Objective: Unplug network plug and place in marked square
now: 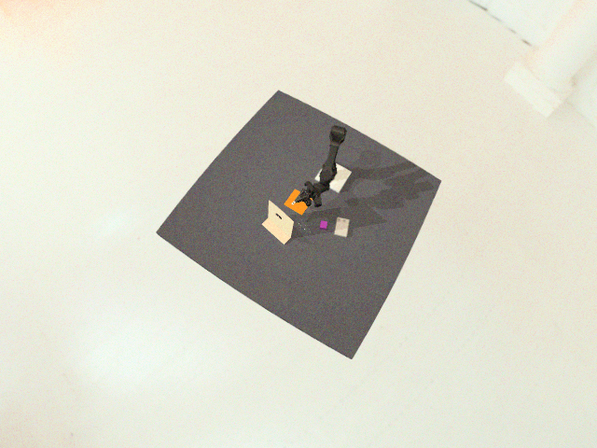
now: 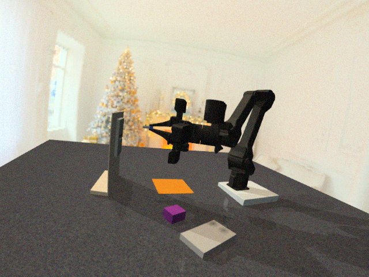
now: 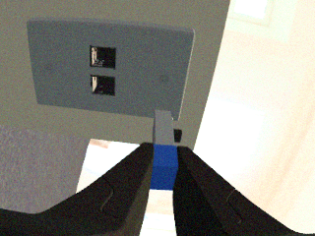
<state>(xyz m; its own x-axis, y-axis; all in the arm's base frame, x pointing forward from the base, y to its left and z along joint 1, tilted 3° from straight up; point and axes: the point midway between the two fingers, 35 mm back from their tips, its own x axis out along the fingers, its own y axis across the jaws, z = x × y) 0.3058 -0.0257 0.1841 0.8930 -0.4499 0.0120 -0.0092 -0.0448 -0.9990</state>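
The orange marked square is 10 cm behind my gripper tip, 2 cm to the right of it and 20 cm below it. The rest, counted from my gripper tip: flat grey slab (10 cm behind, 27 cm to the left, 19 cm below); upright panel (10 cm ahead, 3 cm to the right, 10 cm below); blue network plug (right at my gripper tip).
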